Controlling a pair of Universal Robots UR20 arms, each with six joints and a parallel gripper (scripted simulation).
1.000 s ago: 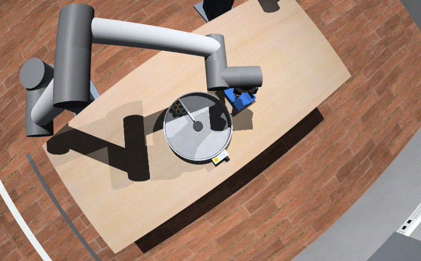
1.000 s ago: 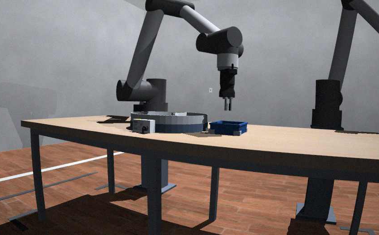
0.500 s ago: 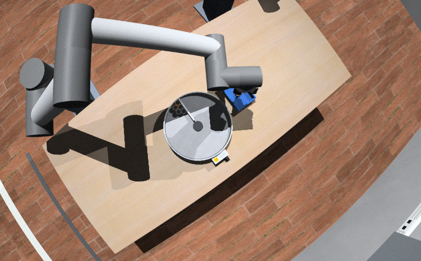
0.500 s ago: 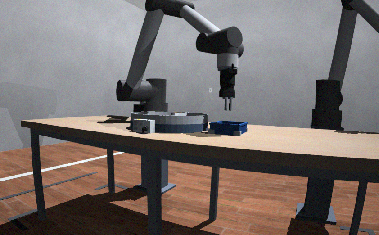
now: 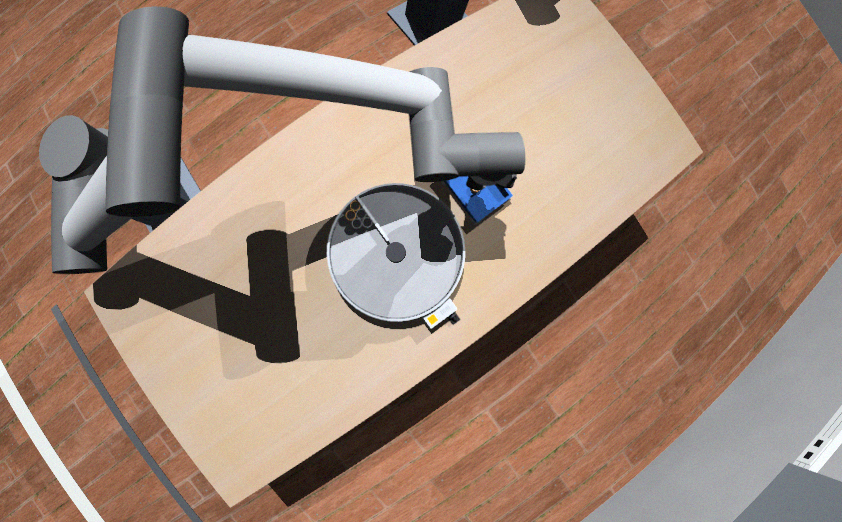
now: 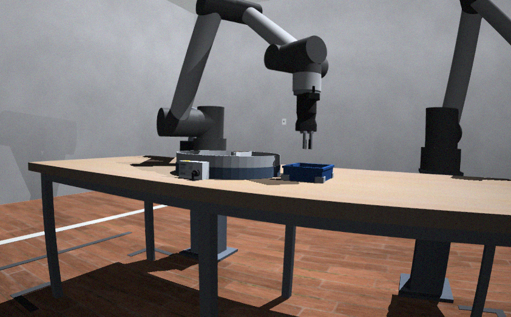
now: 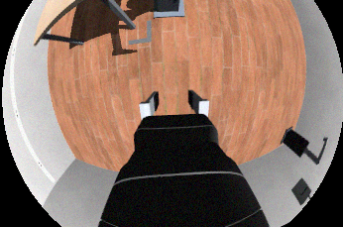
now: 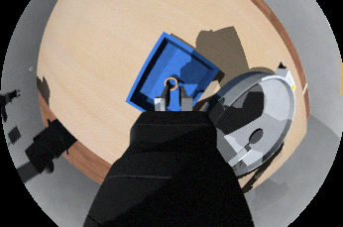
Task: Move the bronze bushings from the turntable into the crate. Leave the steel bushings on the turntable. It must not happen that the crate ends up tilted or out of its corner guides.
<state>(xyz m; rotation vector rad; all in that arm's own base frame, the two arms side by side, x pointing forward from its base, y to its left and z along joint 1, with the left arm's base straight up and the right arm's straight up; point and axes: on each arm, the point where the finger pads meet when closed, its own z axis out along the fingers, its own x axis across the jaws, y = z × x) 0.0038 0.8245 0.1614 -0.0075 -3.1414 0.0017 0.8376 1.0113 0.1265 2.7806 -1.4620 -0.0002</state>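
My right gripper is now 1 cm past the blue crate, 1 cm to the right of it and 10 cm above it. The rest, counted from my right hand: turntable: 1 cm ahead, 32 cm to the right, 7 cm below.
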